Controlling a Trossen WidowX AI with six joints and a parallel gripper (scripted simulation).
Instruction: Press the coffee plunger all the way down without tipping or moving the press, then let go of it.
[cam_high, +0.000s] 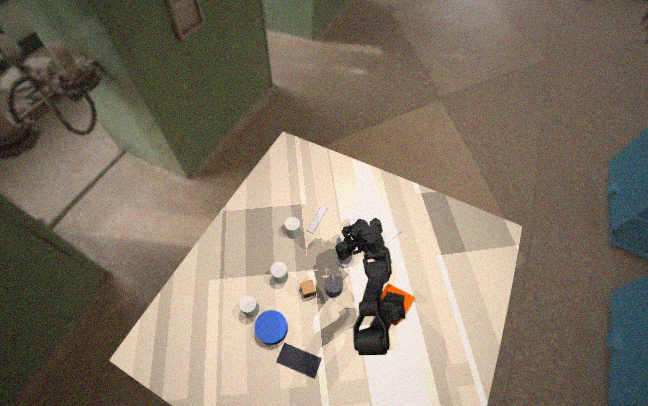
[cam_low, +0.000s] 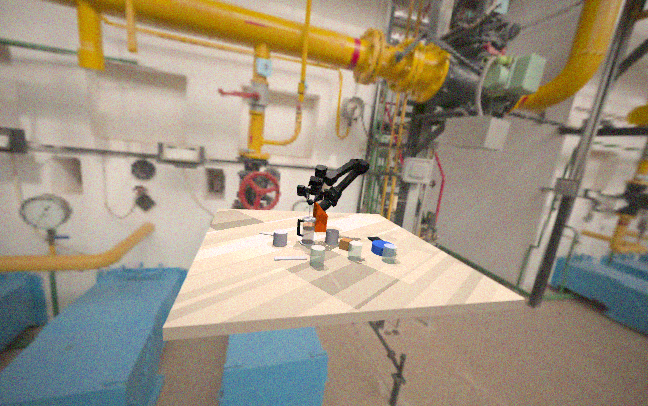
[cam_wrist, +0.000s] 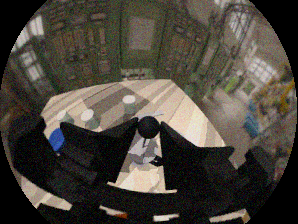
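My gripper tip is now 30 mm past the coffee press and 120 mm above it. From my gripper tip the other things lie so: brown block (80 mm ahead, 200 mm to the left, 210 mm below); then dark flat slab (20 mm ahead, 450 mm to the left, 230 mm below); then blue disc (160 mm ahead, 380 mm to the left, 210 mm below).
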